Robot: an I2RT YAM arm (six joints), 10 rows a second.
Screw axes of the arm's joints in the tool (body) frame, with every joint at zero. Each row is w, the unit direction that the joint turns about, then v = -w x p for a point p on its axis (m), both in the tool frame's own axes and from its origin. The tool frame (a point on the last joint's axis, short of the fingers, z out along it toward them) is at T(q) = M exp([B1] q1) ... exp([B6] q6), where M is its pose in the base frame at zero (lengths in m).
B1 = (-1, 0, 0, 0, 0.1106, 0)
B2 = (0, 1, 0, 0.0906, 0, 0.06)
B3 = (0, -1, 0, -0.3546, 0, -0.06)
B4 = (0, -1, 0, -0.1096, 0, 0)
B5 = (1, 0, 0, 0, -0.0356, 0)
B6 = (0, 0, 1, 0, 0, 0)
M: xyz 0.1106 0 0.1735 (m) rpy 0 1.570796 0 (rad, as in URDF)
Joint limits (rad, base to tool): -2.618..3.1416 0..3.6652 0..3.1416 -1.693..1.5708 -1.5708..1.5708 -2.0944..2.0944
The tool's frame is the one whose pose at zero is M.
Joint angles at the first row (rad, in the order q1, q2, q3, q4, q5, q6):
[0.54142 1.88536 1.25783 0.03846 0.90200 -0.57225]
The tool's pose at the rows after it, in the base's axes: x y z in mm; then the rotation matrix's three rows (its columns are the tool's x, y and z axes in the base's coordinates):
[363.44, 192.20, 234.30], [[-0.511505, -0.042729, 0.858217], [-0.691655, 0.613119, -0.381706], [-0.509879, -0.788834, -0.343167]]
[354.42, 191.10, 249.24], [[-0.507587, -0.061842, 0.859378], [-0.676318, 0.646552, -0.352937], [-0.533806, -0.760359, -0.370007]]
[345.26, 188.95, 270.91], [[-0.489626, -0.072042, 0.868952], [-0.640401, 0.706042, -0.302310], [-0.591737, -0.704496, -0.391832]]
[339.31, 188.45, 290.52], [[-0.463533, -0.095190, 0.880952], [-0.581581, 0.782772, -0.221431], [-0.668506, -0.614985, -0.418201]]
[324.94, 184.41, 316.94], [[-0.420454, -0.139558, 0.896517], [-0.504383, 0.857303, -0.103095], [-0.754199, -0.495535, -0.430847]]
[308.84, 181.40, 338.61], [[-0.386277, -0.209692, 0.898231], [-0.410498, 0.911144, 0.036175], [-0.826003, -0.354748, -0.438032]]
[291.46, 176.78, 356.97], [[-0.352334, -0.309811, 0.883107], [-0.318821, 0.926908, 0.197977], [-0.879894, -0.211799, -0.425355]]
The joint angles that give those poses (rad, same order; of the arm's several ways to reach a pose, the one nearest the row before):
[0.55369 1.84089 1.27316 -0.00749 0.88822 -0.53085]
[0.56142 1.79333 1.28543 -0.09320 0.85762 -0.48026]
[0.56602 1.73666 1.30840 -0.17291 0.80548 -0.41285]
[0.56757 1.69671 1.34214 -0.23602 0.72122 -0.32697]
[0.57063 1.62019 1.35598 -0.28830 0.60776 -0.24278]
[0.57676 1.54817 1.36062 -0.32819 0.47742 -0.15082]
[0.57831 1.47146 1.34692 -0.34052 0.32250 -0.07851]

